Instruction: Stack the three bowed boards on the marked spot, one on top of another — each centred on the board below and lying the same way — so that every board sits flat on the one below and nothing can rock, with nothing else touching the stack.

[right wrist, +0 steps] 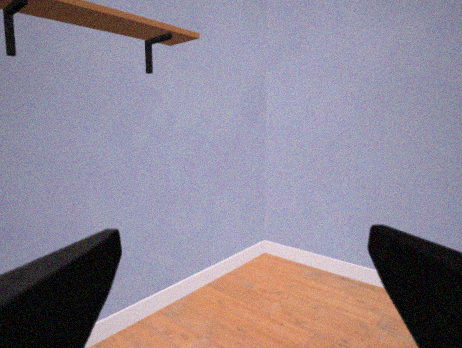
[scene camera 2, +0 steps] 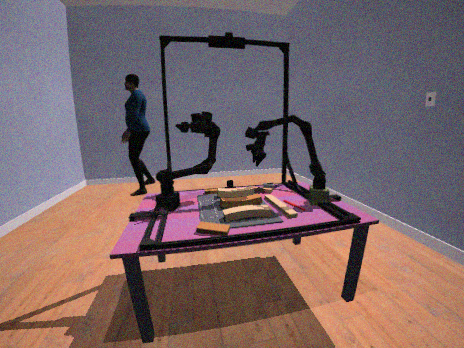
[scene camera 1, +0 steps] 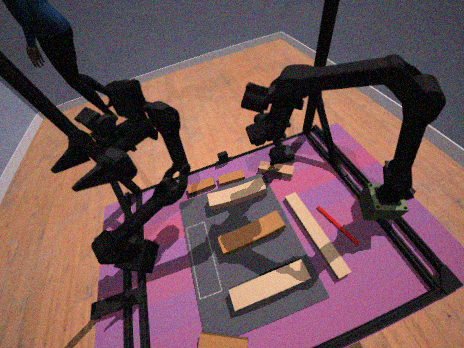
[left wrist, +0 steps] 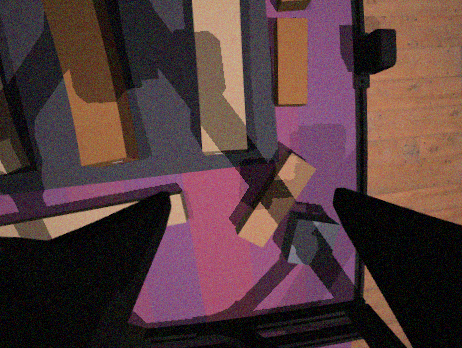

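Where they show: left gripper, fingertip midpoint: [scene camera 2: 255,164] [scene camera 1: 266,154] [left wrist: 251,197]; right gripper, fingertip midpoint: [right wrist: 245,239] [scene camera 2: 180,125] [scene camera 1: 62,180]; left arm's base, origin of the base link: [scene camera 2: 319,188] [scene camera 1: 387,196]; right arm's base, origin of the base link: [scene camera 2: 167,194] [scene camera 1: 131,252].
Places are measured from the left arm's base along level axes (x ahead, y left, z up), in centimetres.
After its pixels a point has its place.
Observation:
Three bowed boards lie apart on a dark mat [scene camera 1: 207,320] @(x 56.1, y 40.2, z -8.6 cm): a pale one [scene camera 1: 237,194] @(x 50.9, y -1.5, z -4.6 cm) [left wrist: 220,120] @(x 44.2, y -5.0, z -4.1 cm) at the back, an orange-brown one [scene camera 1: 252,232] @(x 44.1, y 13.1, z -4.9 cm) [scene camera 2: 241,201] @(x 43.7, y 15.8, z -5.4 cm) [left wrist: 102,145] @(x 36.5, y 8.3, z -4.1 cm) in the middle, and a pale one [scene camera 1: 267,286] @(x 38.5, y 29.2, z -3.6 cm) [scene camera 2: 247,213] @(x 37.5, y 31.5, z -5.4 cm) in front, arched upward in scene camera 2. The marked spot, a thin white outline [scene camera 1: 213,257] @(x 57.5, y 21.9, z -8.6 cm), is bare on the mat's left. My left gripper [scene camera 1: 281,154] [scene camera 2: 258,161] @(x 39.6, y -8.3, z 11.4 cm) [left wrist: 251,197] @(x 39.6, y -8.3, z 11.4 cm) is open and empty, above the table's back right. My right gripper [scene camera 1: 64,179] @(x 76.1, y 19.6, z 37.3 cm) [scene camera 2: 179,126] @(x 76.1, y 19.6, z 37.3 cm) [right wrist: 245,239] @(x 76.1, y 19.6, z 37.3 cm) is open and empty, raised at the left, pointing away from the boards.
A long pale plank [scene camera 1: 315,235] @(x 22.8, y 12.1, z -7.0 cm) and a red stick [scene camera 1: 338,225] @(x 14.2, y 7.5, z -8.7 cm) [scene camera 2: 295,205] @(x 13.7, y 8.2, z -8.7 cm) lie right of the mat. Small orange blocks [scene camera 1: 201,186] @(x 67.6, y -6.0, z -6.9 cm) [scene camera 1: 231,177] @(x 55.0, y -11.2, z -7.1 cm), a small tan block [scene camera 1: 276,171] @(x 35.7, y -14.3, z -6.7 cm) [left wrist: 260,229] @(x 31.1, y -15.7, z -6.8 cm) and a grey-blue block [left wrist: 302,237] @(x 32.2, y -21.9, z -5.6 cm) lie behind. Another orange block [scene camera 1: 222,342] @(x 50.4, y 44.4, z -6.4 cm) [scene camera 2: 213,228] @(x 49.6, y 47.2, z -6.7 cm) lies in front.

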